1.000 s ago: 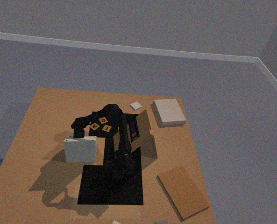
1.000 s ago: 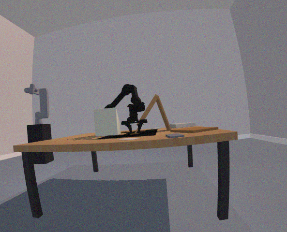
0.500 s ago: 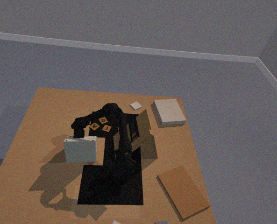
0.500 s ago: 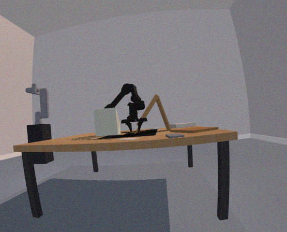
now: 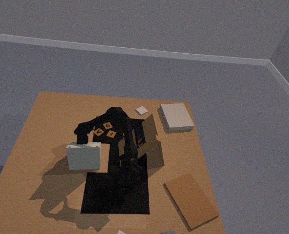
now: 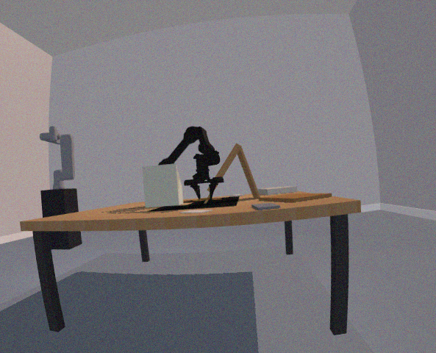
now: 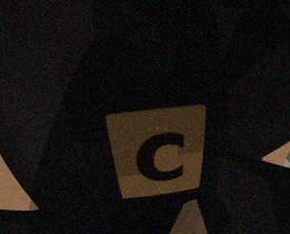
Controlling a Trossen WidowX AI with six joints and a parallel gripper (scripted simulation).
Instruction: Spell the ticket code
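Right now the white ticket is 26 cm to the left of my gripper tip, 6 cm ahead of it and 6 cm above it. From my gripper tip the other things lie so: letter tile (38 cm to the left, 7 cm ahead, 2 cm below); then flat wooden slab (39 cm ahead, 15 cm to the right, 2 cm below); then black mat (20 cm to the left, 5 cm behind, 3 cm below).
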